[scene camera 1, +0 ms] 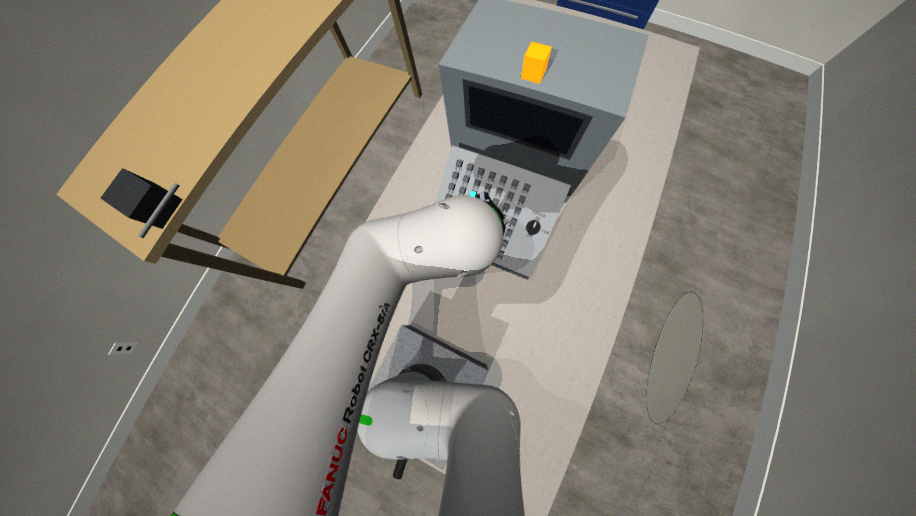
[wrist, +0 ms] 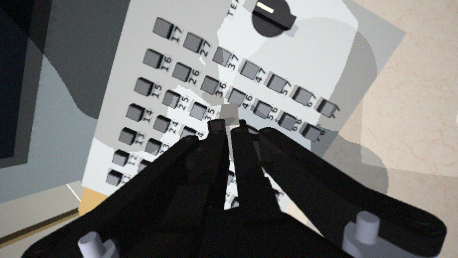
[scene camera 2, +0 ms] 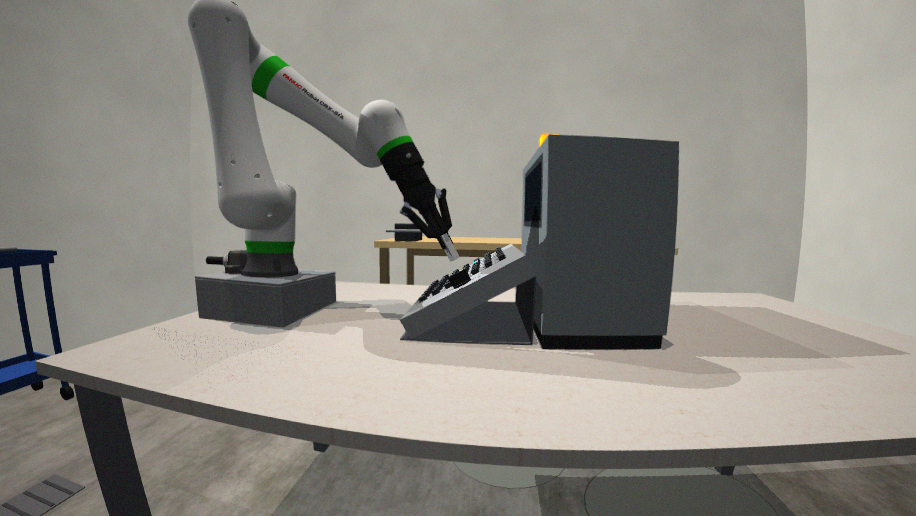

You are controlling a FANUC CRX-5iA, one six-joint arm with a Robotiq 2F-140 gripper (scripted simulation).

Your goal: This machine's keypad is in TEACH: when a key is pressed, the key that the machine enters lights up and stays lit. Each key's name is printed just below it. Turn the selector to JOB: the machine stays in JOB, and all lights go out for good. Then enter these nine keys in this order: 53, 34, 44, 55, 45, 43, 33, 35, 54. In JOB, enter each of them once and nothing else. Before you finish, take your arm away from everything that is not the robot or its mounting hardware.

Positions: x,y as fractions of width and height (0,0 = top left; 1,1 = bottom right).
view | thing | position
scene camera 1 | grey machine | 0.61,0.24
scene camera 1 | sloped keypad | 0.59,0.39
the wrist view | my gripper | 0.50,0.45
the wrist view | grey machine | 0.14,0.24
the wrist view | sloped keypad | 0.74,0.23
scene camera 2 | my gripper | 0.50,0.50
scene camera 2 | grey machine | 0.65,0.42
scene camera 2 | sloped keypad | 0.49,0.61
